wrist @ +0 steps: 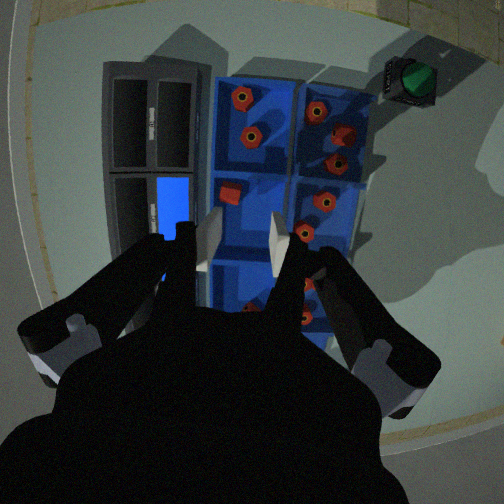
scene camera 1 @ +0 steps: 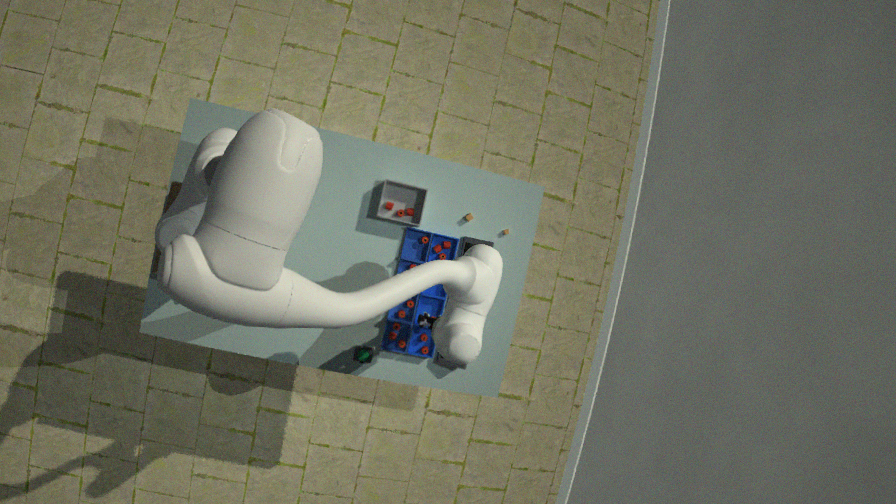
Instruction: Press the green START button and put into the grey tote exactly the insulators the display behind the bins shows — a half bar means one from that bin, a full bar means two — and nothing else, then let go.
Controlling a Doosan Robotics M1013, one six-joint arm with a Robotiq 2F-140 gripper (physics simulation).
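Observation:
My gripper (wrist: 244,240) is open and empty, hovering over the blue bins (wrist: 287,165), above a compartment with one red insulator (wrist: 230,192) lying on its side. In the scene view the gripper (scene camera 1: 427,320) sits over the lower part of the bin block (scene camera 1: 421,294). The other compartments hold red insulators, some upright. The grey tote (scene camera 1: 396,201) holds three red insulators. The dark display (wrist: 150,160) stands beside the bins; one cell (wrist: 172,207) glows blue, the cells above it are dark, and my fingers hide its lower part. The green START button (wrist: 417,80) is at the bins' far corner.
Two small orange objects (scene camera 1: 467,217) (scene camera 1: 504,231) lie on the mat past the tote. The arm's forearm (scene camera 1: 375,294) crosses over the bins in the scene view. The button also shows at the mat's front edge in the scene view (scene camera 1: 363,354).

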